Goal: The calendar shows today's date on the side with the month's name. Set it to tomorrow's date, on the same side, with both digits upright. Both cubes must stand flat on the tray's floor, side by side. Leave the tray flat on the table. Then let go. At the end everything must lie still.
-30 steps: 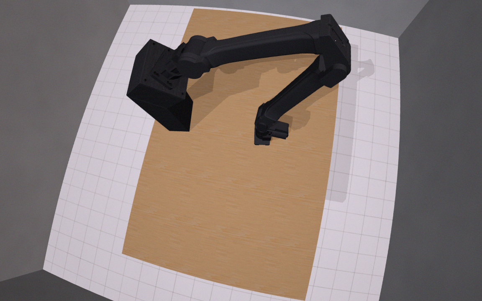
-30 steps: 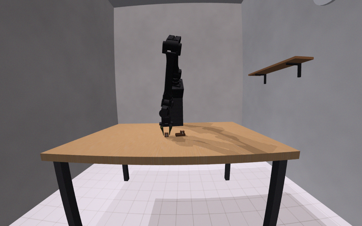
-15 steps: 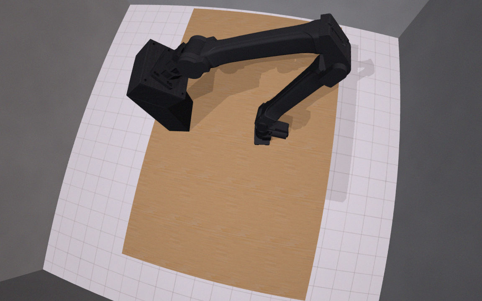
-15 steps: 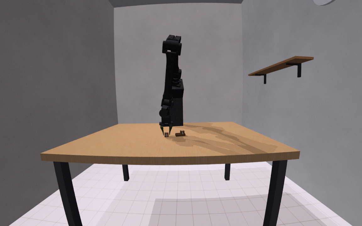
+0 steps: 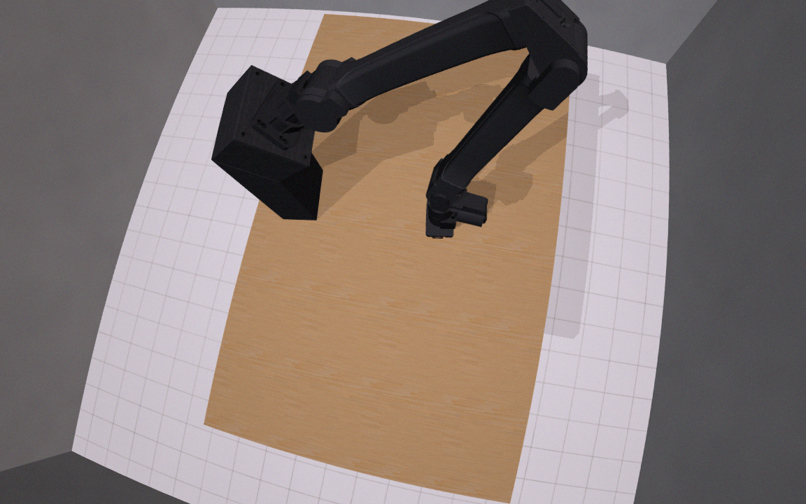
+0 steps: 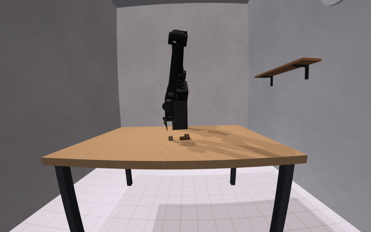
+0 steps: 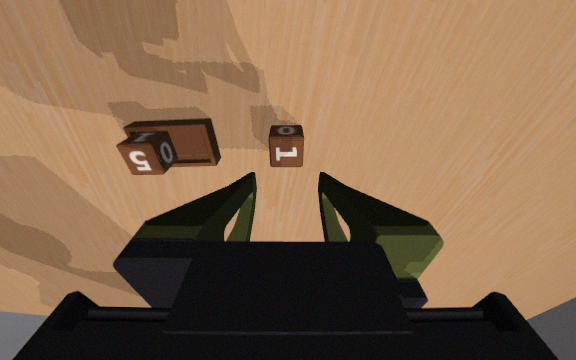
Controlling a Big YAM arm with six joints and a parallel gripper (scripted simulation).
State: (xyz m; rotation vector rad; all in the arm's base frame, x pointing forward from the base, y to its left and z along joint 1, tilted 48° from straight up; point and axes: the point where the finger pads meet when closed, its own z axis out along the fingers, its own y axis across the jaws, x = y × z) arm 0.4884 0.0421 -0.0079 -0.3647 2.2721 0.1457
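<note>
Right now the cube is 70 mm below my hand. Round my hand: brown calendar tray (50 mm behind, 90 mm to the left, 70 mm below).
</note>
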